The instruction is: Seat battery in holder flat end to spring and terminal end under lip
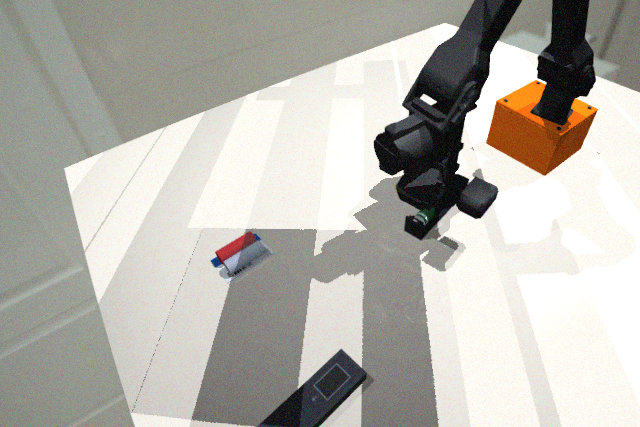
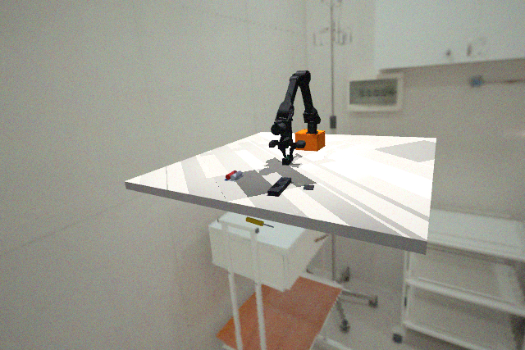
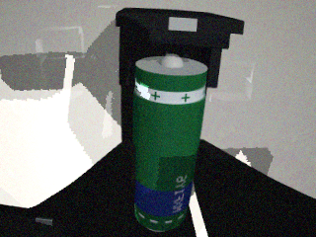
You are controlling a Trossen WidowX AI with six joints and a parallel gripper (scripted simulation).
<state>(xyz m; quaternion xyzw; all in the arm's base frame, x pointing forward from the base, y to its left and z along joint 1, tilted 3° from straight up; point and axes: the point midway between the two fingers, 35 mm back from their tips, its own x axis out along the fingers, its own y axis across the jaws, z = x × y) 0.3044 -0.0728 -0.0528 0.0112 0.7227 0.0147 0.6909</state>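
Right now my gripper tip is 10 mm below the battery. Round my gripper tip: small dark square 340 mm ahead, 180 mm to the left, 10 mm below; then card 270 mm ahead, 190 mm to the right; then dark flat device 370 mm ahead, 70 mm to the left.
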